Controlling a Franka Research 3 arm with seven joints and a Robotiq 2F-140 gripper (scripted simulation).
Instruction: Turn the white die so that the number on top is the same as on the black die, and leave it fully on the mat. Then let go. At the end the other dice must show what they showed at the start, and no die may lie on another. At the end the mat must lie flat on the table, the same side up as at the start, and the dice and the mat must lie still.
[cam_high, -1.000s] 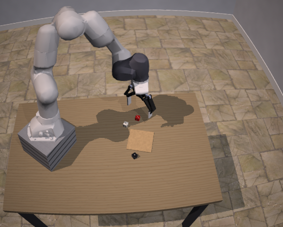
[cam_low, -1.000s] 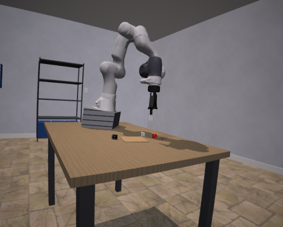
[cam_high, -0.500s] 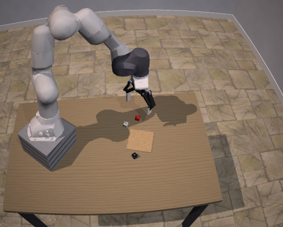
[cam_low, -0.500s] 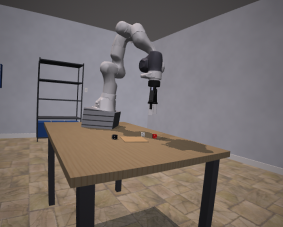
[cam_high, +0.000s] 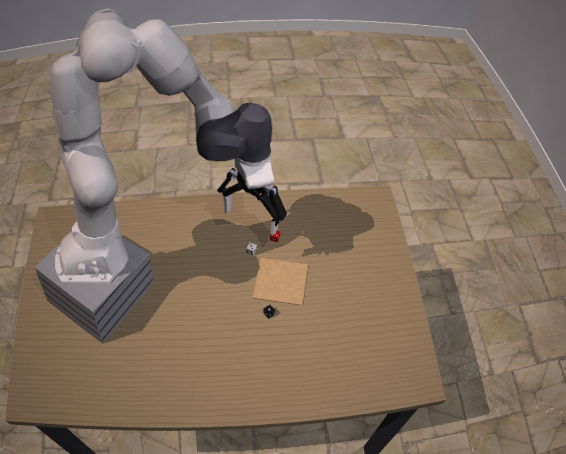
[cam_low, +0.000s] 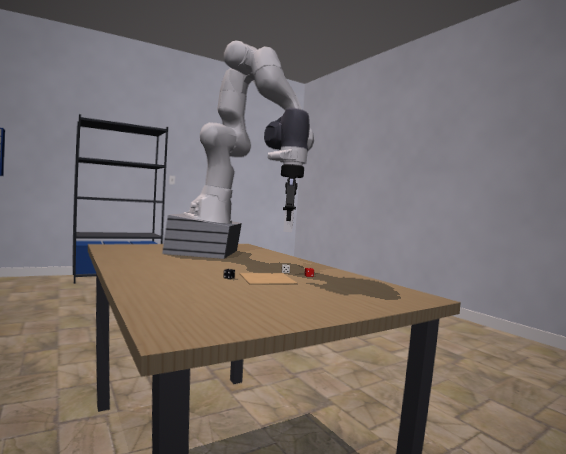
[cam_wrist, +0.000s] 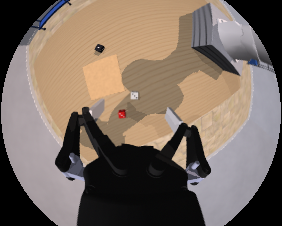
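Now: hand 140 mm above the white die. From my hand the other things lie so: red die (140 mm below, 80 mm ahead, 30 mm to the left); black die (220 mm to the right, 140 mm below, 10 mm behind); tan mat (150 mm below, 130 mm to the right, 50 mm ahead).
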